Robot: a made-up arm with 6 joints.
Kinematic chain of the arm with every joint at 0, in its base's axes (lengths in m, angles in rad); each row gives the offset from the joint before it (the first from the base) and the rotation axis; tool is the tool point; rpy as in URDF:
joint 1: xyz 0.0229 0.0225 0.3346 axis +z
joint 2: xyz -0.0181 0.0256 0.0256 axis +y
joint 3: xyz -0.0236 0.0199 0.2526 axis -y
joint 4: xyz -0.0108 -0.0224 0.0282 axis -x
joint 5: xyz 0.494 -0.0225 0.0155 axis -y
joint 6: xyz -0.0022 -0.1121 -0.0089 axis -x
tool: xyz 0.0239 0.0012 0.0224 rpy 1.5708 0 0
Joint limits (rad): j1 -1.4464..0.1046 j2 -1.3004..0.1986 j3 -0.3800..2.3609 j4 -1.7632..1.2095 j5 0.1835..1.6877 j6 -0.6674..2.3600
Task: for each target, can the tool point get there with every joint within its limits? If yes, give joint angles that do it. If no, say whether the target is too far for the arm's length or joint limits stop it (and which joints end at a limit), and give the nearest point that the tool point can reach.
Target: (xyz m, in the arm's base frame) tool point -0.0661 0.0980 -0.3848
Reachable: no: joint limits stop it (at a limit: joint 2, joint 3, joint 4, joint 5, joint 6) | nearest point -0.4255 0.4029 0.0156 | short by 0.618 m
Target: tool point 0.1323 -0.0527 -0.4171
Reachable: no: joint limits stop it (at a limit: joint 2, joint 3, joint 6) | nearest point 0.3213 -0.1826 0.2358 | short by 0.692 m
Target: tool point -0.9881 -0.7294 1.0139
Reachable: no: too far | nearest point -0.6245 -0.1729 0.7565 | short by 0.713 m
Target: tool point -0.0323 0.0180 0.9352
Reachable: yes | joints -1.1826 -0.9058 0.4121 -1.3037 1.2863 -0.3944
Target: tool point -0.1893 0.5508 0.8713
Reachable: yes | joints -1.3288 -0.5298 1.7454 0.3417 0.8511 0.5155
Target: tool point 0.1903 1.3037 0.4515
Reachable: no: too far | nearest point -0.0282 0.8096 0.4296 | short by 0.541 m
